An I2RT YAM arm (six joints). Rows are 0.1 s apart.
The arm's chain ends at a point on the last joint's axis. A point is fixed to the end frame.
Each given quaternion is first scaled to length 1.
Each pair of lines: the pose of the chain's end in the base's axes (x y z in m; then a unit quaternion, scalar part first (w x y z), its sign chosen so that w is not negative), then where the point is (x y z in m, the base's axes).
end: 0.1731, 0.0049, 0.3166, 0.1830, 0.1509, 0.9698, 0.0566
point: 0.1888 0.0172 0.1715
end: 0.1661, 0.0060, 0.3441, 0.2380, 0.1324, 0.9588, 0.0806
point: 0.1985 0.0227 0.2022
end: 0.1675, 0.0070, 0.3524, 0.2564, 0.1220, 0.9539, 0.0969
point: 0.2056 0.0277 0.2125
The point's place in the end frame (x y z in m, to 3 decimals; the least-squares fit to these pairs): 0.039 -0.008 0.141
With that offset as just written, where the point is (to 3 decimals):
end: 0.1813, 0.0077, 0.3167, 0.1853, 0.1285, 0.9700, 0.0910
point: 0.199 0.029 0.173
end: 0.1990, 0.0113, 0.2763, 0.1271, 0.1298, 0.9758, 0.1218
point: 0.200 0.044 0.133
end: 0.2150, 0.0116, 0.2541, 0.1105, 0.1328, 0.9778, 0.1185
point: 0.211 0.044 0.111
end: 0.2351, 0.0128, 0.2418, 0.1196, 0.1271, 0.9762, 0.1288
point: 0.234 0.047 0.099
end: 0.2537, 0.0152, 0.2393, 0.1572, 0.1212, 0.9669, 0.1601
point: 0.265 0.057 0.099
